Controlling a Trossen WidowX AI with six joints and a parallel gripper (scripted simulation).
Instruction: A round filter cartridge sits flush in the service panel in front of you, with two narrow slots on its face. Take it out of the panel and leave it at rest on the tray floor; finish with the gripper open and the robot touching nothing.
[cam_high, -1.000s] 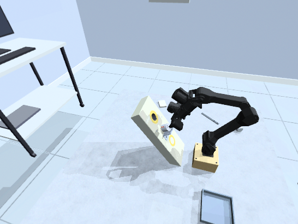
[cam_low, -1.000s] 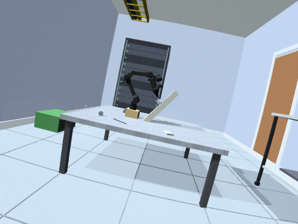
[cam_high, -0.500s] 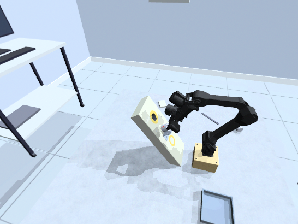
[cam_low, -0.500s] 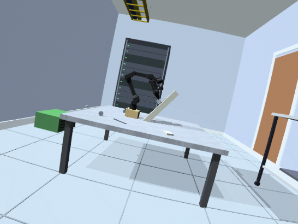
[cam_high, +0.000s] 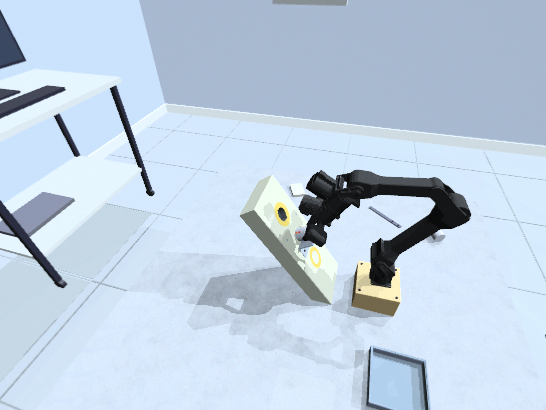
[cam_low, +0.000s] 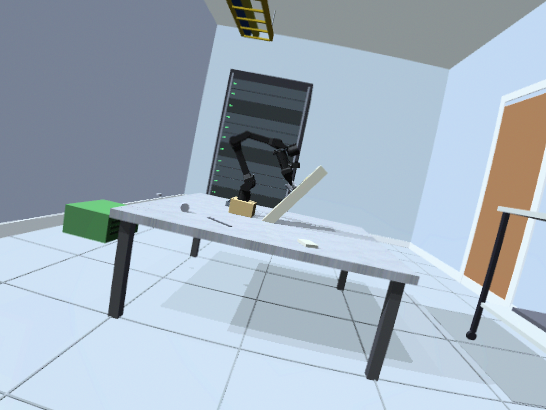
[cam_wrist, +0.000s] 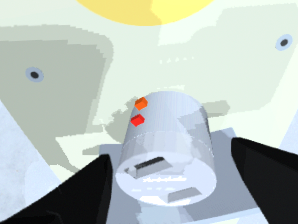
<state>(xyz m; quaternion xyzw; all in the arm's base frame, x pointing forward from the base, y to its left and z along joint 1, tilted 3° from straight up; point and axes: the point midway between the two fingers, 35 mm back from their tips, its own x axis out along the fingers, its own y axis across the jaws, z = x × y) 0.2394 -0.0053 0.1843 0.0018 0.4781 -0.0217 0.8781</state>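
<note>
Right now my gripper tip is right at the round filter cartridge. The rest, counted from my gripper tip: tray (32 cm behind, 30 cm to the left, 22 cm below); white flat block (50 cm to the right, 22 cm below, 11 cm ahead); grey bracket (4 cm below, 1 cm behind).
</note>
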